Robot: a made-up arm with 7 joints.
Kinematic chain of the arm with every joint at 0, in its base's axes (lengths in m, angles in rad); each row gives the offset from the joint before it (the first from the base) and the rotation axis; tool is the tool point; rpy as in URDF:
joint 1: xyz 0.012 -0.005 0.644 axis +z
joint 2: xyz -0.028 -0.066 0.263 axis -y
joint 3: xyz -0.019 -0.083 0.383 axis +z
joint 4: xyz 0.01 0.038 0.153 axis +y
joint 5: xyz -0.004 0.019 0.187 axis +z
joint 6: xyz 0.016 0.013 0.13 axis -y
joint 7: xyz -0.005 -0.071 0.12 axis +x
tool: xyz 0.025 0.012 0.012 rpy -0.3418 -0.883 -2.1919
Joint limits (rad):
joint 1: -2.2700..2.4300
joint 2: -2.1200..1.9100
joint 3: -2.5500..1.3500
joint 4: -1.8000..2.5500
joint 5: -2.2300..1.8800
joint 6: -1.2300..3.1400
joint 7: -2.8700..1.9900
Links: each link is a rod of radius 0.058 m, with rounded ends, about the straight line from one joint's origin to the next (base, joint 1, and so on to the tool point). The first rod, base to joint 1, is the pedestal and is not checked.
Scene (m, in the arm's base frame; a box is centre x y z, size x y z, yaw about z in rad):
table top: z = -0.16
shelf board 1: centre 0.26 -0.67 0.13 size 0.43 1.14 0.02 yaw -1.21
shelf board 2: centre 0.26 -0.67 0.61 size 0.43 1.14 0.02 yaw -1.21
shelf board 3: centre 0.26 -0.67 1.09 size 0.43 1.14 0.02 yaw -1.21
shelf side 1: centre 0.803 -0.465 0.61 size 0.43 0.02 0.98 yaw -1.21
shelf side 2: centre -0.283 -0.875 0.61 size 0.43 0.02 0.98 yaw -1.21
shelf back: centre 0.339 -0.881 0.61 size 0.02 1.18 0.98 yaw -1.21
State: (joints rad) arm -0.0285 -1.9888 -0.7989 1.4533 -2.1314 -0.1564 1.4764
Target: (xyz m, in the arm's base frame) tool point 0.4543 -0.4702 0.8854
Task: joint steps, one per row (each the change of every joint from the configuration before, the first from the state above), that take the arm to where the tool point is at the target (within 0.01 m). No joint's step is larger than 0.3 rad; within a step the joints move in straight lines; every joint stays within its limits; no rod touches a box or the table.
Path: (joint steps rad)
1: 0.1246 0.0534 0.2326 0.2023 -0.0378 0.0762 0.0029
2: 0.1247 0.0534 0.2327 0.2023 -0.0377 0.0762 0.0029
3: 0.0689 0.1222 -0.1083 0.1385 0.2485 -0.1193 -0.0255
4: 0.0690 0.1222 -0.1083 0.1384 0.2485 -0.1192 -0.0256
5: 0.0690 0.1222 -0.1082 0.1384 0.2485 -0.1192 -0.0255
6: 0.0690 0.1222 -0.1083 0.1384 0.2485 -0.1193 -0.0255
7: 0.0689 0.1222 -0.1083 0.1384 0.2485 -0.1192 -0.0255
8: -0.0875 -0.0243 -0.1088 -0.0834 -0.2356 0.0675 0.0266
9: -0.0875 -0.0243 -0.1088 -0.0834 -0.2355 0.0675 0.0266
10: -0.0875 -0.0242 -0.1088 -0.0834 -0.2356 0.0676 0.0265
11: -0.0875 -0.0243 -0.1088 -0.0834 -0.2355 0.0675 0.0266

